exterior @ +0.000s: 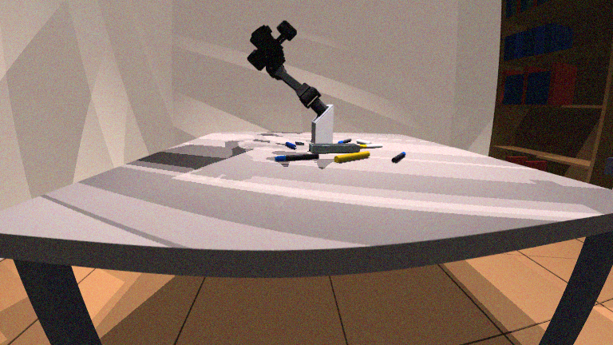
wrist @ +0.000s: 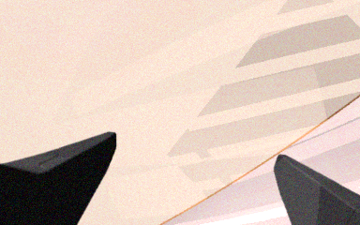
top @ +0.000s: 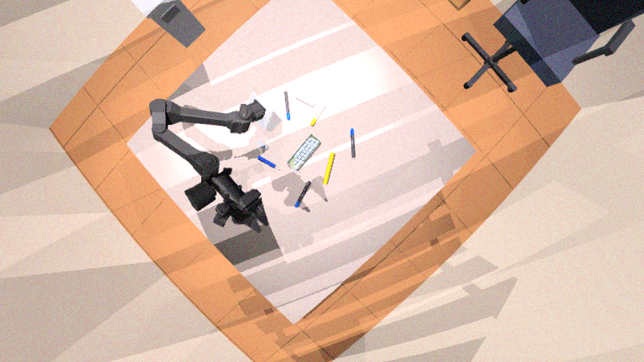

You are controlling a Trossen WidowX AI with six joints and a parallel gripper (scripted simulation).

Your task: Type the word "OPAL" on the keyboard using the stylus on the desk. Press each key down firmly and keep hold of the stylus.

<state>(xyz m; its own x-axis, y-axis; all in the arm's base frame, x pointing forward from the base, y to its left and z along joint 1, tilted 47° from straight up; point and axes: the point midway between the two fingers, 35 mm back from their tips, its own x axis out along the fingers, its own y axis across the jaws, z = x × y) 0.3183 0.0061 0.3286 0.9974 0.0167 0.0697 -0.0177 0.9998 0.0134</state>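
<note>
Now: gripper tip 37 cm above the blue stylus, 17 cm past it and 9 cm to the right of it. From my gripper tip the other things lie so: yellow marker (36 cm below, 26 cm to the left, 3 cm ahead); yellow-tipped pen (40 cm to the left, 37 cm below, 18 cm behind).
</note>
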